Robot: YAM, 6 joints.
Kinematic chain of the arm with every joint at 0, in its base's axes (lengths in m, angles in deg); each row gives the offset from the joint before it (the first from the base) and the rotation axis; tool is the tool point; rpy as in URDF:
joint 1: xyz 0 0 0.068 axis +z
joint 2: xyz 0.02 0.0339 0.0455 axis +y
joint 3: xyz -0.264 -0.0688 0 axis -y
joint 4: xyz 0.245 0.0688 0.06 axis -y
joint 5: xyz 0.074 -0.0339 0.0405 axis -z
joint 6: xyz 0.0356 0 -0.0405 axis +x
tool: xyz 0 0 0 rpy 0 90 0
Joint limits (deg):
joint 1: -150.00..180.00
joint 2: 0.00..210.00
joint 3: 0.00..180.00
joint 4: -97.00..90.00
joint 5: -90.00..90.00
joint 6: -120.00..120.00
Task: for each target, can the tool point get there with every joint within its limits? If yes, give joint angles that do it. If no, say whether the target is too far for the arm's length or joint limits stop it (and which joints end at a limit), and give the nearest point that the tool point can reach.
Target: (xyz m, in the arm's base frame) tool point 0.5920 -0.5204 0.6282
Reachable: no: too far | nearest point 0.4055 -0.3565 0.4619 | short by 0.299 m
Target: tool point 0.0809 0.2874 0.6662
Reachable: yes | joints 74.69 107.36 147.58 21.74 3.52 67.45
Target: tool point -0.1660 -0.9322 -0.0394
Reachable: no: too far | nearest point -0.1118 -0.6276 0.0116 | short by 0.314 m
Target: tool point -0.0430 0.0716 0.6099
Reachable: yes | joints 112.00 71.89 139.57 -69.81 -21.55 -52.40
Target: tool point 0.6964 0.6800 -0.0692
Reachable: no: too far | nearest point 0.4541 0.4434 -0.0043 | short by 0.345 m
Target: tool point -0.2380 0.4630 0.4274
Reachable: yes | joints 113.43 139.55 157.07 -9.55 -74.02 54.39
